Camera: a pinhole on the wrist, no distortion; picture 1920 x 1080 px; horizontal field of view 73.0 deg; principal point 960.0 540.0 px. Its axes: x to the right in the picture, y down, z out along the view. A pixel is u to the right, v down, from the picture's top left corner.
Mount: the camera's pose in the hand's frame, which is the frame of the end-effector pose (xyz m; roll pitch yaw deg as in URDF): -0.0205 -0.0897 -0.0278 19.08 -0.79 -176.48
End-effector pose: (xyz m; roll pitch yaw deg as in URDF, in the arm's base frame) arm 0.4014 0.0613 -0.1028 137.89 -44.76 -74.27
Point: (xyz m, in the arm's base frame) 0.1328 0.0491 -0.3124
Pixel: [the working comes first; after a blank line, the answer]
In the camera's frame: 0.1609 -0.1194 0.3372

1579 81
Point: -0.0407 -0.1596 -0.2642
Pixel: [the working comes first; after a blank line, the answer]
In the camera's frame: 0.0137 -0.1530 0.5679

991 190
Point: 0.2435 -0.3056 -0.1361
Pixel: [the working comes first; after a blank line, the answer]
In the camera's frame: -0.2188 0.0292 0.3911

234 637
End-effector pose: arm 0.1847 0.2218 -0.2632 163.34 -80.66 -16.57
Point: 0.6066 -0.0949 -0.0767
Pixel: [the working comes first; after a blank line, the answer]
In the camera's frame: -0.2853 0.0611 0.5322

265 689
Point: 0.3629 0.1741 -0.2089
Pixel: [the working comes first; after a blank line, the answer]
In the camera's frame: -0.1033 0.0362 0.1924

263 784
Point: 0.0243 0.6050 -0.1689
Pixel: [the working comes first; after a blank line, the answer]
In the camera's frame: -0.0667 0.0289 -0.3558

behind the camera
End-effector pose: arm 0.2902 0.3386 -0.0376 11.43 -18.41 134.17
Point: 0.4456 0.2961 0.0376
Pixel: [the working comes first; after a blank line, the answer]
In the camera's frame: 0.0874 0.0154 0.1595

1671 665
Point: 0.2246 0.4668 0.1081
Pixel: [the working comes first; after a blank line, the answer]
In the camera's frame: -0.1991 -0.0087 0.1425

outside the picture
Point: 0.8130 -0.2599 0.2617
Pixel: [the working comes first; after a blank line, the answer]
In the camera's frame: 0.6296 -0.0856 0.5955

outside the picture
